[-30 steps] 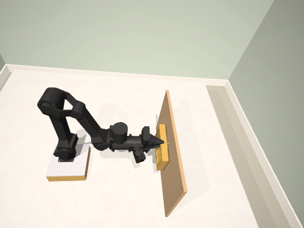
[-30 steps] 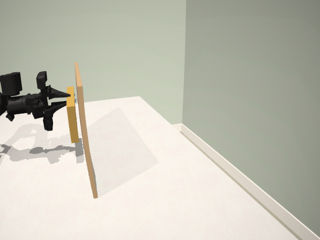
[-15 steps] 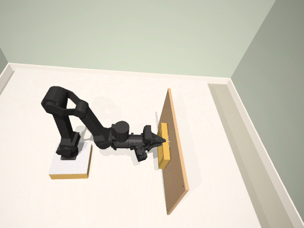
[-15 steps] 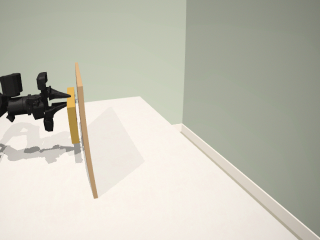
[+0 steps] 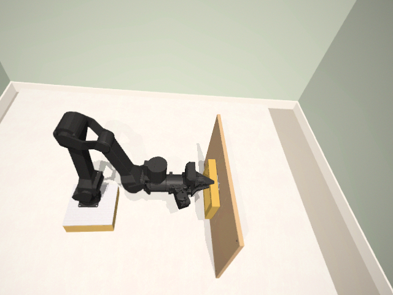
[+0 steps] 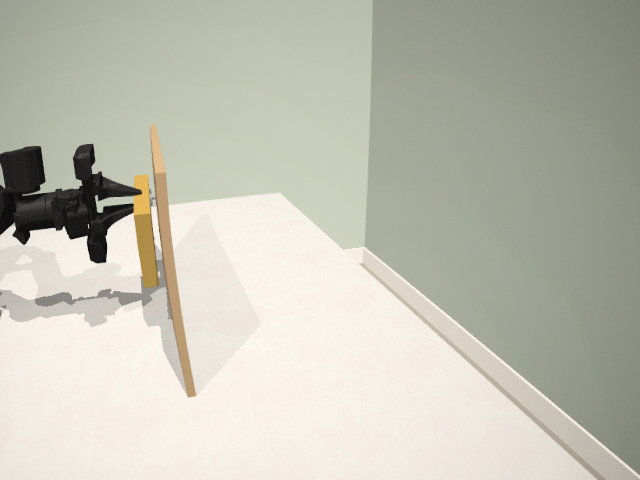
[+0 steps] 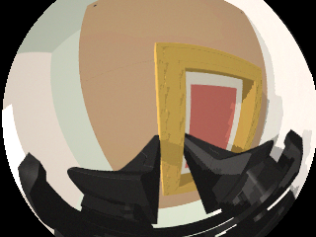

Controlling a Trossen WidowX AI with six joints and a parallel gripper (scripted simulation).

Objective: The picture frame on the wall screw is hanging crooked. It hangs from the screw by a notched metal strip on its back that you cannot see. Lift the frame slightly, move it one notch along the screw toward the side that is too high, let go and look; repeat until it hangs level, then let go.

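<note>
Right now the yellow picture frame is 5 cm below my gripper tip, 1 cm to the left of it and 1 cm ahead of it. The rest, counted from my gripper tip: wall board: 6 cm below, 2 cm ahead.
</note>
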